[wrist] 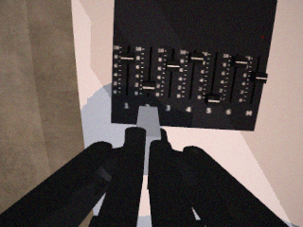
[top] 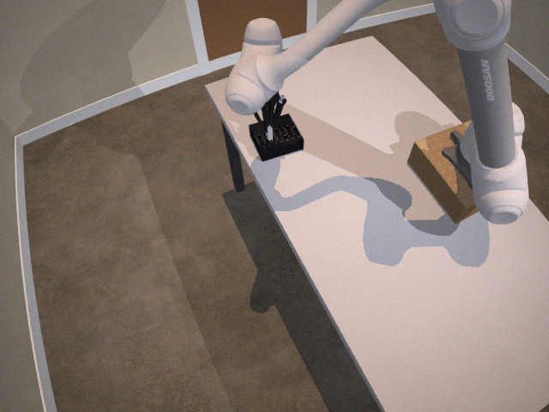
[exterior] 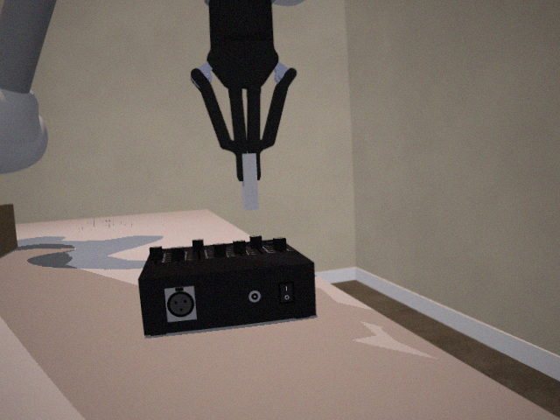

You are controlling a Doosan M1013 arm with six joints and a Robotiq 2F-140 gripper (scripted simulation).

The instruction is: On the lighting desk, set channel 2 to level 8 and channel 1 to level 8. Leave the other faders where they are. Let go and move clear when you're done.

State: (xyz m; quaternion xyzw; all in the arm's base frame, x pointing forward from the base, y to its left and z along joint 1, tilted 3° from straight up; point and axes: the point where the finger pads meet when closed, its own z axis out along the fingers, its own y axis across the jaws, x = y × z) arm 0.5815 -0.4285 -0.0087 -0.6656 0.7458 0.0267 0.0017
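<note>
The channel 2 fader cap is 20 mm to the right of my hand and 70 mm below it. Also, from my hand: channel 1 fader cap 20 mm ahead, 50 mm to the right, 70 mm below; then channel 5 fader cap 70 mm behind, 10 mm to the right, 70 mm below.
</note>
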